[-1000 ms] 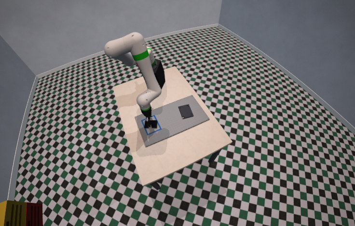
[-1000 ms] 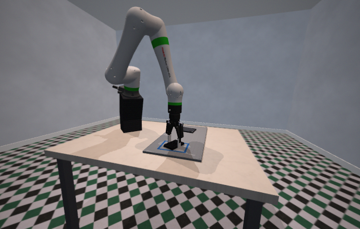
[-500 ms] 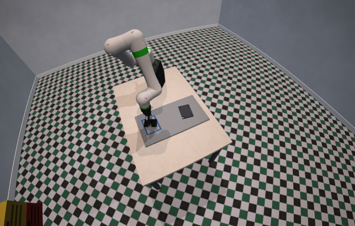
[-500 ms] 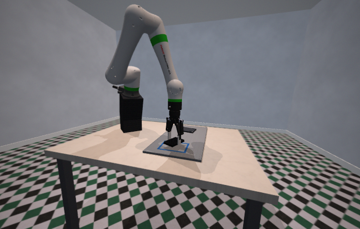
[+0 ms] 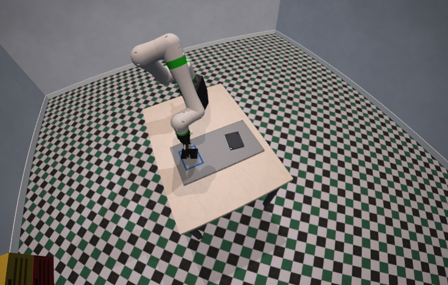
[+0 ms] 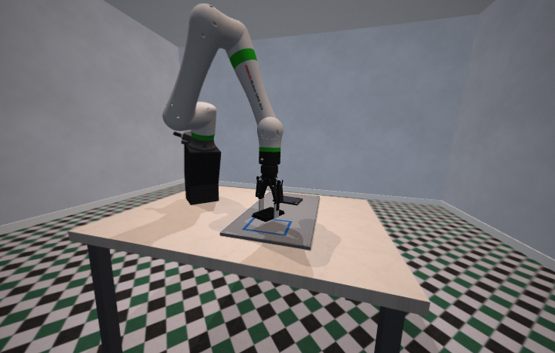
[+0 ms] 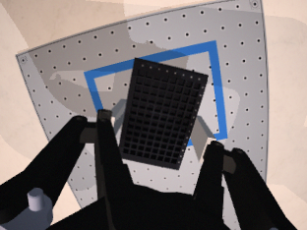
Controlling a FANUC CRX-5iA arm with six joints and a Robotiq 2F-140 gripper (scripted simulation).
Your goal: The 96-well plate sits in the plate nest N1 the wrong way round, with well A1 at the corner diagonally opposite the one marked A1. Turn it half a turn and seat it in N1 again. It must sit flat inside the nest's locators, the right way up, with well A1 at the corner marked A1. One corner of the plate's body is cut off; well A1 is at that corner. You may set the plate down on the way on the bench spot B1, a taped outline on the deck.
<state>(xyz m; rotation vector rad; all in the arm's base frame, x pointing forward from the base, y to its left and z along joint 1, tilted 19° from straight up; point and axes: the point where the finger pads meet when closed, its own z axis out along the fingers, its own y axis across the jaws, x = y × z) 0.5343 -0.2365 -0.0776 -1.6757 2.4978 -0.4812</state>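
The dark plate nest N1 is 390 mm to the left of my hand, 70 mm below it and 10 mm ahead of it. Round my hand: black 96-well plate (20 mm below); white A1 mark (320 mm to the left, 70 mm ahead, 60 mm below).
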